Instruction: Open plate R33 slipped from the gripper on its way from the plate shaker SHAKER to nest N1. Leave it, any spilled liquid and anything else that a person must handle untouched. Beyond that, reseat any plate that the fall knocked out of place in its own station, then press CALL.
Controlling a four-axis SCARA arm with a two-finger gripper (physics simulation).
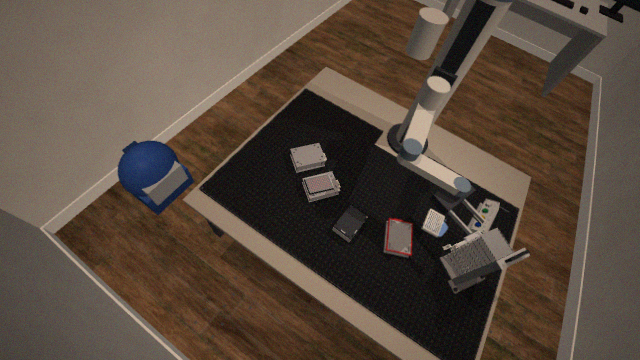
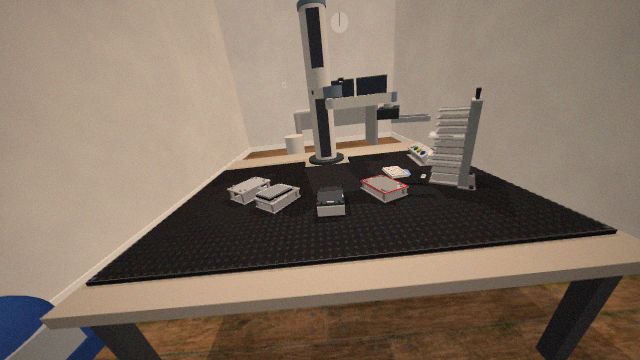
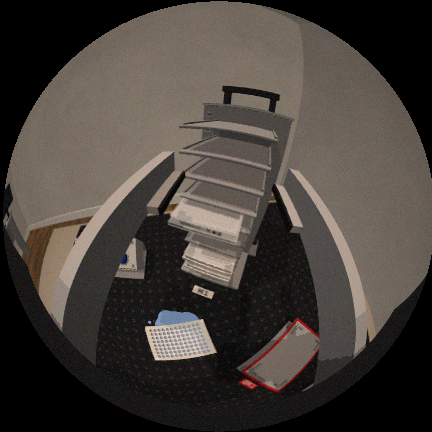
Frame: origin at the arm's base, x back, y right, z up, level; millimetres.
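Seen in the pictures: gripper, fingertip midpoint: [image 1: 477, 228] [image 2: 428, 117] [image 3: 230, 168]; arm's base, origin of the base link: [image 2: 326, 159].
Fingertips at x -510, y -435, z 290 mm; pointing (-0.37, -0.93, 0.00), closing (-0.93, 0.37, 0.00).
Pixels of each thing's middle, then the offset from my fingertips to it. "*": a spot on its surface instead. Level surfaces: height alone.
- open plate R33, body centre: [image 3: 178, 341] [image 1: 433, 222] [image 2: 394, 171] dx +92, dy +100, dz -271 mm
- blue liquid, body centre: [image 3: 176, 329] [image 1: 437, 226] dx +90, dy +72, dz -277 mm
- red-edged nest, body centre: [image 3: 285, 357] [image 2: 383, 186] [image 1: 398, 237] dx -96, dy +220, dz -255 mm
- plate hotel, body centre: [image 3: 230, 192] [image 1: 483, 258] [image 2: 458, 138] dx -52, dy -103, dz -91 mm
- white plate, body centre: [image 3: 215, 199] [image 1: 480, 247] [image 2: 445, 135] dx -17, dy -72, dz -80 mm
- button panel, body centre: [image 3: 104, 253] [image 1: 484, 218] [image 2: 421, 152] dx +254, dy -114, dz -236 mm
- dark block, surface spot: [image 2: 331, 200] * dx -224, dy +449, dz -224 mm
- grey station, body centre: [image 2: 250, 188] [image 1: 307, 157] dx +14, dy +827, dz -245 mm
- black mat, its level: dz -278 mm
- small H1 label, surface spot: [image 3: 202, 291] * dx +15, dy -9, dz -276 mm
The open plate R33 [image 1: 434, 221] [image 2: 395, 172] [image 3: 180, 341] lies on the mat, with blue liquid [image 1: 443, 230] [image 3: 175, 317] beside it. The red-edged nest [image 1: 400, 237] [image 2: 385, 185] [image 3: 285, 357] holds no plate. In the plate hotel [image 2: 472, 145] [image 3: 285, 130], a white plate [image 2: 446, 135] [image 3: 207, 220] sticks out past the shelves. The button panel [image 1: 487, 212] [image 2: 420, 153] [image 3: 132, 272] has green, yellow and blue buttons; its lettering is unreadable. My gripper [image 1: 476, 226] [image 2: 429, 118] [image 3: 230, 168] is shut to its narrow stance, holding nothing, a gap between its fingers, in front of the hotel. I cannot tell which device is SHAKER.
A dark block [image 1: 350, 222] [image 2: 331, 200], a grey station with a plate on top [image 1: 320, 185] [image 2: 277, 195] and another grey station [image 1: 308, 156] [image 2: 250, 189] stand on the black mat [image 1: 280, 210] [image 2: 310, 245]. A small H1 label [image 3: 202, 291] lies before the hotel.
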